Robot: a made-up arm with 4 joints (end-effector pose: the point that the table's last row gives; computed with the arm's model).
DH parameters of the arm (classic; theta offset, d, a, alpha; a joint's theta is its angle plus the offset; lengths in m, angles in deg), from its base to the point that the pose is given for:
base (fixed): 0 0 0 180
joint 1: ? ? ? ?
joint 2: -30.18 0.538 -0.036 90
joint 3: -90 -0.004 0.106 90
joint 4: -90 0.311 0.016 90
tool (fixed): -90 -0.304 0 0
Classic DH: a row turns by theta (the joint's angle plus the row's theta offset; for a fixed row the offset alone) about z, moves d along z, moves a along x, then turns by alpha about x.
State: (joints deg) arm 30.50 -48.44 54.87 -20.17
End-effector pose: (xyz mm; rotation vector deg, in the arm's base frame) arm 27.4 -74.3 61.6 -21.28 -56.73 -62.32
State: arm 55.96 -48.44 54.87 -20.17
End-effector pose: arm -7.2 -78.9 61.6 -34.97 -53.26 -85.17
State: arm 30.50 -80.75 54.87 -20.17
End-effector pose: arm -34.4 -138.0 61.6 -38.71 -51.91 -91.25
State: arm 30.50 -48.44 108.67 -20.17
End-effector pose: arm 90.5 -396.7 366.9 -58.68 -93.19 -34.84
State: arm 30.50 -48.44 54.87 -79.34
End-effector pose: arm 168.4 152.7 199.3 26.90 -80.46 -26.30
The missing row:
joint 1: -30.18 0 -0.1134 180
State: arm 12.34 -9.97 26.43 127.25
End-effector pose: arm -519.8 -133.5 458.0 -127.79 10.09 -41.55
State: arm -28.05 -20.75 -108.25 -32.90
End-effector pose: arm -354.1 49.9 943.8 15.58 105.48 -25.92
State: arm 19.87 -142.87 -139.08 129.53
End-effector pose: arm -420.0 135.9 684.9 41.78 44.80 -2.43
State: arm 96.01 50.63 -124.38 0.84
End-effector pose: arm -175.1 256.0 1026.3 48.26 116.69 -24.84
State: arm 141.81 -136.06 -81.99 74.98
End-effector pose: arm 286.6 -208.7 818.1 -110.88 14.61 111.87
